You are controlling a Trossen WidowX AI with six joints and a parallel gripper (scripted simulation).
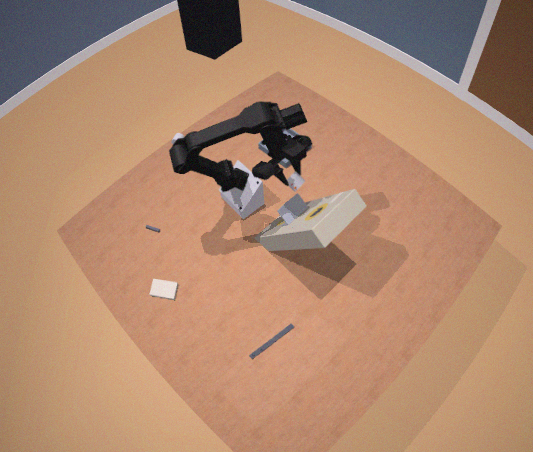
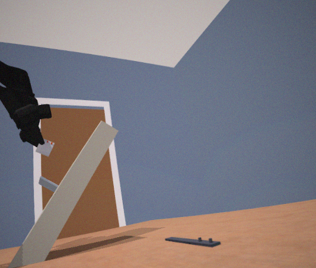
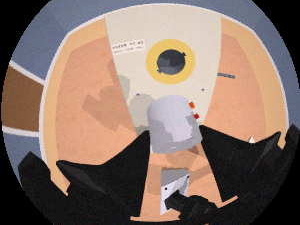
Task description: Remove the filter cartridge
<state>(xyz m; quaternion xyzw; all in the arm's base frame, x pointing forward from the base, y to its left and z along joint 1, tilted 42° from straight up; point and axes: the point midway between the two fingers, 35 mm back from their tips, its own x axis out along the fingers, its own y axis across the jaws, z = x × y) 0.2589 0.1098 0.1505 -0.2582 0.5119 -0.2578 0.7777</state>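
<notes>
My gripper tip is 25 cm past the blue-grey tray, 31 cm to the right of it and 29 cm above it. From my gripper tip the other things lie so: round white filter cartridge: right at my gripper tip; beige service panel: 7 cm ahead, 2 cm to the right, 12 cm below; beige block: 21 cm behind, 43 cm to the right, 29 cm below.
</notes>
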